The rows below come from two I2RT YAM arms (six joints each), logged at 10 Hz.
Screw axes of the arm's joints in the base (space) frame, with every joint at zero. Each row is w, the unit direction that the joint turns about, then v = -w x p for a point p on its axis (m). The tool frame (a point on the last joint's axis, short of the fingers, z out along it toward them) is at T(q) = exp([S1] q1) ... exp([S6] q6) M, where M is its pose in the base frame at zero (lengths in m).
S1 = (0, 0, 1, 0.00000, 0.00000, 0.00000)
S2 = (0, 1, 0, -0.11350, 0.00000, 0.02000)
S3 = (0, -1, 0, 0.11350, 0.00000, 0.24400)
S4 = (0, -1, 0, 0.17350, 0.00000, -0.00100)
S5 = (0, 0, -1, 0.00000, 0.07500, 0.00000)
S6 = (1, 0, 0, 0.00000, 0.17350, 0.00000)
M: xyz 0.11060 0.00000 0.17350 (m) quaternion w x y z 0.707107 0 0.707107 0
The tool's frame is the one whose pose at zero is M.
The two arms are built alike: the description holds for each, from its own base.
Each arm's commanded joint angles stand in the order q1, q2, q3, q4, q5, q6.
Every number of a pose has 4 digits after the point. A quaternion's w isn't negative.
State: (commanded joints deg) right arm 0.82 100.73 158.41 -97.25 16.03 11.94; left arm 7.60 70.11 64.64 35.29 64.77 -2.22
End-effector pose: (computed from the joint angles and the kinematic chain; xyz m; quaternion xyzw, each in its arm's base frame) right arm 0.2330 -0.0065 0.5431 0.1459 0.8859 -0.0785 0.4333; left arm 0.2592 0.0021 0.4425 0.4255 0.4615 -0.2339 0.7425
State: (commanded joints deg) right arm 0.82 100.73 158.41 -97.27 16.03 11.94; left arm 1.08 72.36 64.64 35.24 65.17 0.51
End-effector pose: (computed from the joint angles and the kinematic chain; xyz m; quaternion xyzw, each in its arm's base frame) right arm 0.2329 -0.0065 0.5430 0.1459 0.8860 -0.0785 0.4331; left arm 0.2703 -0.0272 0.4327 0.4583 0.4393 -0.2693 0.7242
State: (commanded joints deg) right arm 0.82 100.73 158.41 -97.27 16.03 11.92; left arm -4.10 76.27 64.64 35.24 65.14 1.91
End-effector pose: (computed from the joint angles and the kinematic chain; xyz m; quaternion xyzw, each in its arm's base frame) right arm 0.2329 -0.0065 0.5430 0.1458 0.8860 -0.0786 0.4331; left arm 0.2879 -0.0530 0.4150 0.4740 0.4371 -0.3082 0.6994
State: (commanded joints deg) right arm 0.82 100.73 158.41 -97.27 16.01 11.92; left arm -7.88 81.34 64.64 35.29 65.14 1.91
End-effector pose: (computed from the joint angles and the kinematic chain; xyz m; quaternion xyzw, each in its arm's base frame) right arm 0.2329 -0.0065 0.5430 0.1457 0.8860 -0.0784 0.4331; left arm 0.3091 -0.0754 0.3899 0.4775 0.4527 -0.3494 0.6670
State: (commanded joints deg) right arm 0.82 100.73 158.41 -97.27 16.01 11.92; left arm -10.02 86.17 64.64 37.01 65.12 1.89
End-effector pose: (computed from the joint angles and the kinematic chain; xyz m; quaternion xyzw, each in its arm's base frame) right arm 0.2329 -0.0065 0.5430 0.1457 0.8860 -0.0784 0.4331; left arm 0.3273 -0.0906 0.3666 0.4790 0.4631 -0.3726 0.6460
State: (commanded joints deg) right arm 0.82 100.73 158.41 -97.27 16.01 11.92; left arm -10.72 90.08 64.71 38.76 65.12 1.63
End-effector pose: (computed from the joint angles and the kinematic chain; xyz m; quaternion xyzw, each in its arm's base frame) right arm 0.2329 -0.0065 0.5430 0.1457 0.8860 -0.0784 0.4331; left arm 0.3418 -0.0976 0.3473 0.4761 0.4740 -0.3850 0.6329
